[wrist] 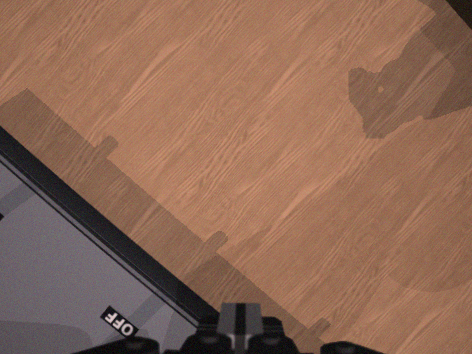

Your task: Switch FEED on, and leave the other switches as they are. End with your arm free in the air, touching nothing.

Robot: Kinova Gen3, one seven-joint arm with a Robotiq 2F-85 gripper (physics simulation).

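Frame: origin at the arm's base, x ahead, y left, z up, level; metres.
Seen in the pictures: gripper, fingertip midpoint: (240,329).
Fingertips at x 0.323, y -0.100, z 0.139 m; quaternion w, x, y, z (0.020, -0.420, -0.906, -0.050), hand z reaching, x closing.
Offsets run from my fingertips to a thing's top centre. "spot": to the spot under its first point. Level surfaces: height alone.
The grey switch panel @(spot: 0.151 m down, 0.088 m ahead, 0.081 m right) (50,260) fills the lower left of the wrist view, with its dark side edge running diagonally. One OFF label @(spot: 0.149 m down, 0.089 m ahead, 0.018 m right) (119,321) shows near that edge, left of the gripper; which switch it belongs to cannot be told. No lever, ON label or FEED name plate shows in this view. My gripper (240,329) is shut and empty at the bottom centre, above the panel's edge as seen from here. The area below the fingertips is hidden, and I cannot tell how high they are or whether they touch anything.
The wooden table top @(0.226 m down) (225,110) spreads beyond the panel's edge. The panel's shadow lies along that edge, with several short lever-shaped shadows sticking out. A larger irregular shadow lies at the upper right, and something dark shows at the top right corner.
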